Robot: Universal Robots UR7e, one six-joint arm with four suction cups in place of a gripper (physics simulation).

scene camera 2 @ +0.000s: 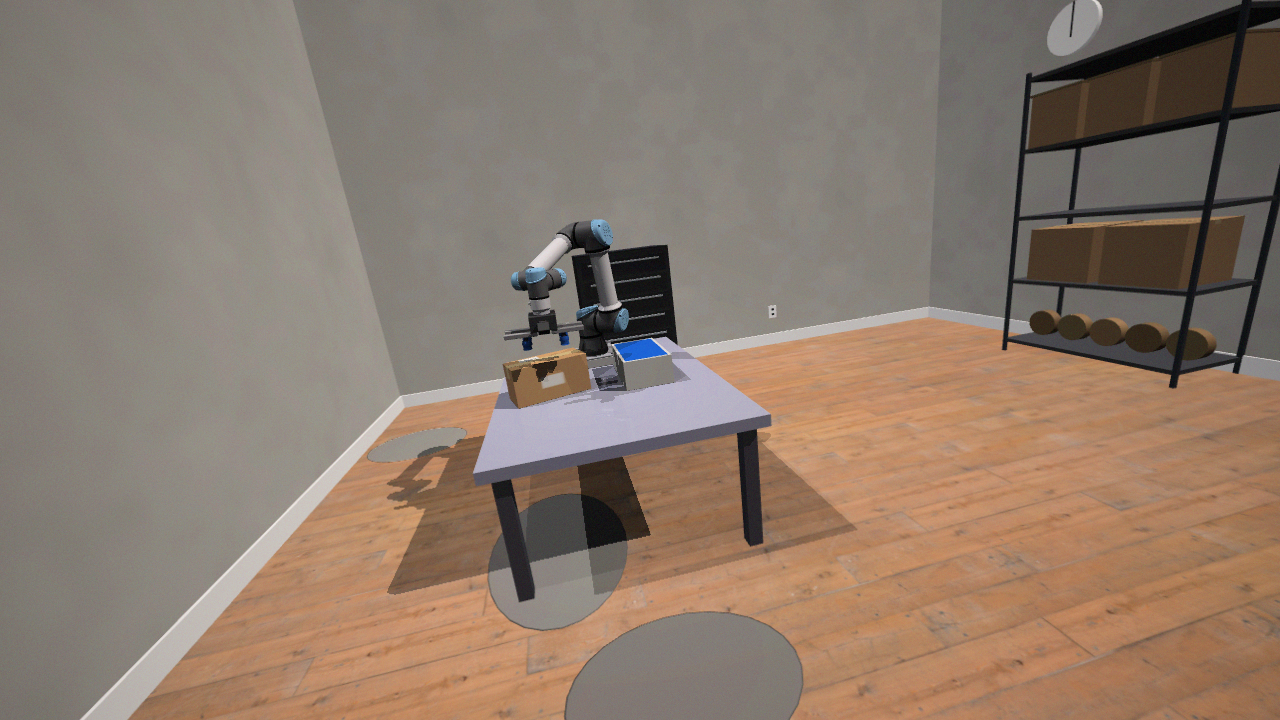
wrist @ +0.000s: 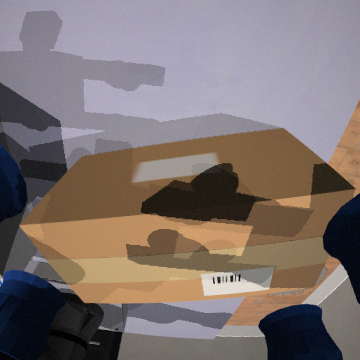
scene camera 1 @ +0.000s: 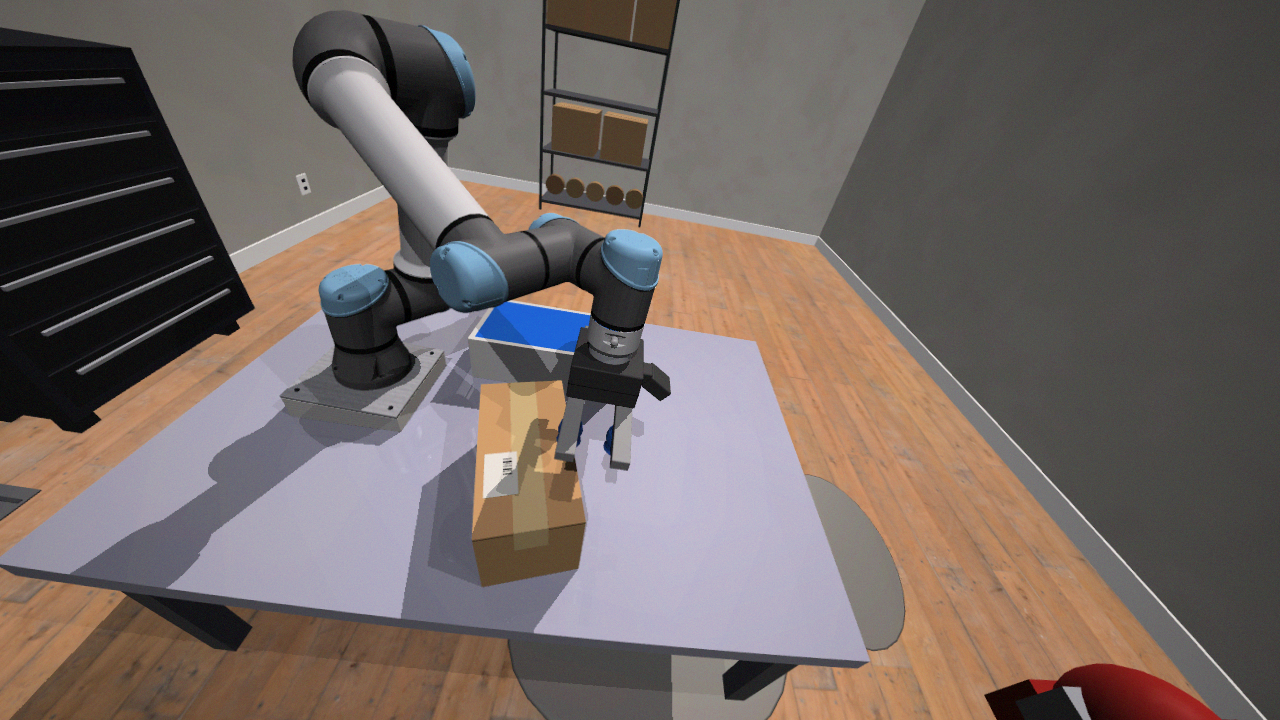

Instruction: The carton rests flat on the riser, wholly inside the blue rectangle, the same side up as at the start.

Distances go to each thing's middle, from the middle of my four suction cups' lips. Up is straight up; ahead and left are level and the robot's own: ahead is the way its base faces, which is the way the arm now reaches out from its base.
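The brown carton (scene camera 1: 528, 518) is 170 mm below my suction cup, 110 mm behind it and 20 mm to the right of it. Going by their middles, the carton is the nearest to my suction cup of the things named here. As for the riser with blue rectangle (scene camera 1: 515, 342), it sits 390 mm to the left of my suction cup, 140 mm behind it and 190 mm below it.
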